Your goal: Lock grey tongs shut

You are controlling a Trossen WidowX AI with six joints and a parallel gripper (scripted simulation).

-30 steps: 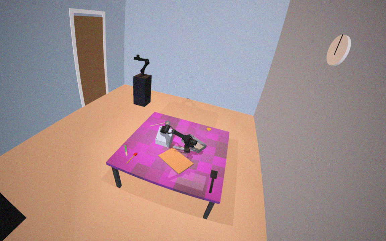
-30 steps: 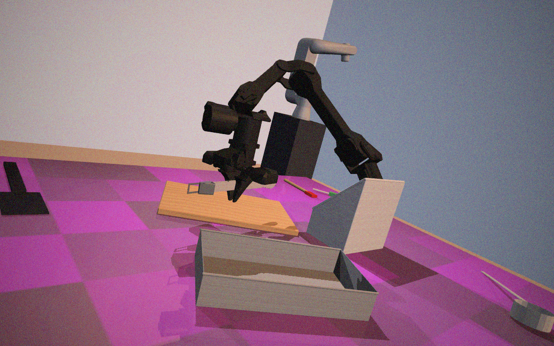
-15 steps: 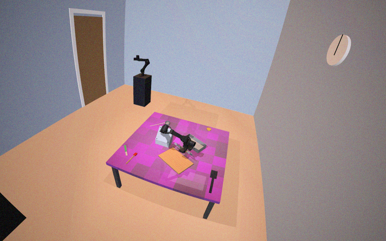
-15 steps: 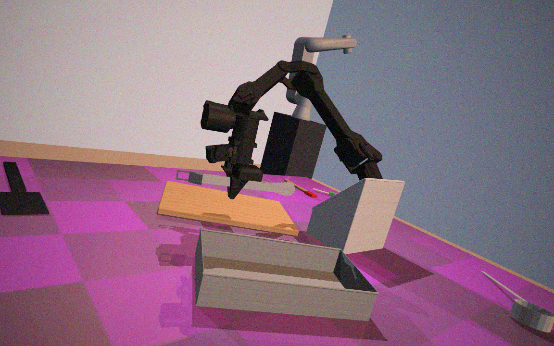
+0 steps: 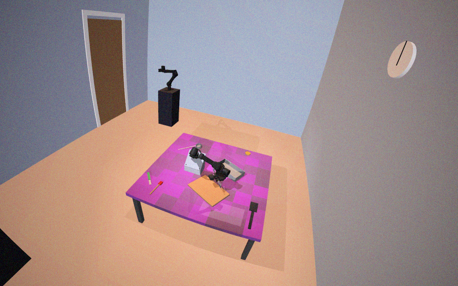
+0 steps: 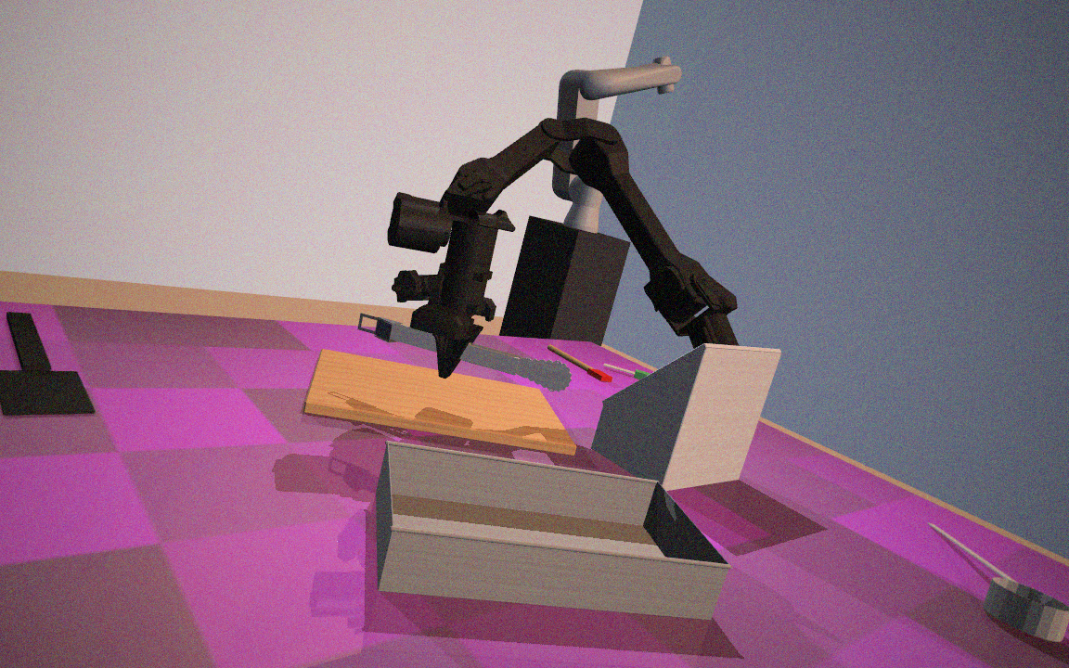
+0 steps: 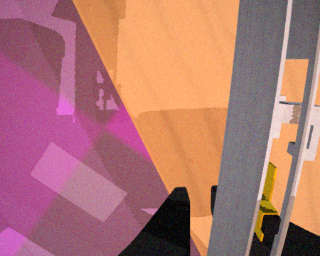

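Now: the lock piece 40 mm above my gripper tip, 20 mm to the right of it and 10 mm ahead of it. From my gripper tip the other things lie so: wooden board (80 mm to the right, 60 mm below, 60 mm behind); then black spatula (410 mm ahead, 200 mm to the right, 70 mm below); then roasting tin (290 mm to the left, 60 mm ahead, 40 mm below).
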